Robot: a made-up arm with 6 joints. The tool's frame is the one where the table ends. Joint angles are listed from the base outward.
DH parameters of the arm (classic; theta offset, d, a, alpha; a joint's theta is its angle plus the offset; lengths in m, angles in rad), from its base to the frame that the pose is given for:
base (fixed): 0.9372 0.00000 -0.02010 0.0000
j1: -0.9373 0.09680 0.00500 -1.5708
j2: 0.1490 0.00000 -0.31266 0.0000
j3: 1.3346 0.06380 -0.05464 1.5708
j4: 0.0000 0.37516 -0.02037 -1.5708
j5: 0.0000 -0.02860 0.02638 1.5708
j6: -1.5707 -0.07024 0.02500 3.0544
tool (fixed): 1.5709 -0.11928 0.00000 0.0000
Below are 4 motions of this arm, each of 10 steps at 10 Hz.
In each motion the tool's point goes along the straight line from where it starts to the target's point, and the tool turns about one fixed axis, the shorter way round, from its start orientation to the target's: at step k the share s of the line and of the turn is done. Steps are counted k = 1, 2, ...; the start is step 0. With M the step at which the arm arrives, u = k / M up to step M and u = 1 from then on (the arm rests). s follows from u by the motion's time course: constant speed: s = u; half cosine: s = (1 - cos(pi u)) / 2; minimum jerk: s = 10 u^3 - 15 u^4 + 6 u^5.
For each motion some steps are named. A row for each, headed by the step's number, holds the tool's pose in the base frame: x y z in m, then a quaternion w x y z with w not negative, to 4 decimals.
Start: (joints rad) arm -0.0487 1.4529 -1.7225 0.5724 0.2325 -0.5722
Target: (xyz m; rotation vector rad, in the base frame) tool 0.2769 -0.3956 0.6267 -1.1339 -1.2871 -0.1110
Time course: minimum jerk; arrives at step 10
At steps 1, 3, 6, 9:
1: 0.3886 -0.0153 0.5695 0.6809 0.0112 -0.7314 0.0358
3: 0.3712 -0.0746 0.5784 0.6903 -0.0723 -0.7195 0.0226
6: 0.3126 -0.2738 0.6084 0.6845 -0.3455 -0.6416 -0.0222
9: 0.2779 -0.3923 0.6262 0.6540 -0.4957 -0.5694 -0.0482

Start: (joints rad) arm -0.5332 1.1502 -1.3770 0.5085 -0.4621 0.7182
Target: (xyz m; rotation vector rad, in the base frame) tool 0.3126 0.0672 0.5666 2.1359 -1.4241 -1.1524
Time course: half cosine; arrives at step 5
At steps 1, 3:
1: 0.2906 -0.1371 0.5649 0.2271 0.3161 -0.8421 -0.3732
3: 0.3042 -0.0108 0.5659 0.1950 0.6049 -0.6558 -0.4074

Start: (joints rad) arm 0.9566 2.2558 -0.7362 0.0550 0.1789 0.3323
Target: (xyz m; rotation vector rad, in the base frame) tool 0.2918 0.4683 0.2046 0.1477 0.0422 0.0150
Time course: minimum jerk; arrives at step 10
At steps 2, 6, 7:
2: 0.1631 0.2625 -0.0837 0.9623 -0.0154 0.0584 0.2650
6: 0.2484 0.3990 0.1074 0.9939 0.0440 0.0340 0.0953
7: 0.2695 0.4327 0.1547 0.9965 0.0586 0.0277 0.0527

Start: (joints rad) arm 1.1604 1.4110 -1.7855 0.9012 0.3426 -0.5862
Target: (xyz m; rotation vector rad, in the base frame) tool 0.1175 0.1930 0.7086 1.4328 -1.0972 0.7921
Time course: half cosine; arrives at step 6
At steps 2, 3, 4, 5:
2: 0.1027 0.3041 0.6235 0.5369 0.5734 -0.4978 0.3676
3: 0.1076 0.2671 0.6519 0.5423 0.5845 -0.4867 0.3569
4: 0.1126 0.2300 0.6802 0.5475 0.5953 -0.4755 0.3460
5: 0.1162 0.2029 0.7010 0.5512 0.6031 -0.4671 0.3380

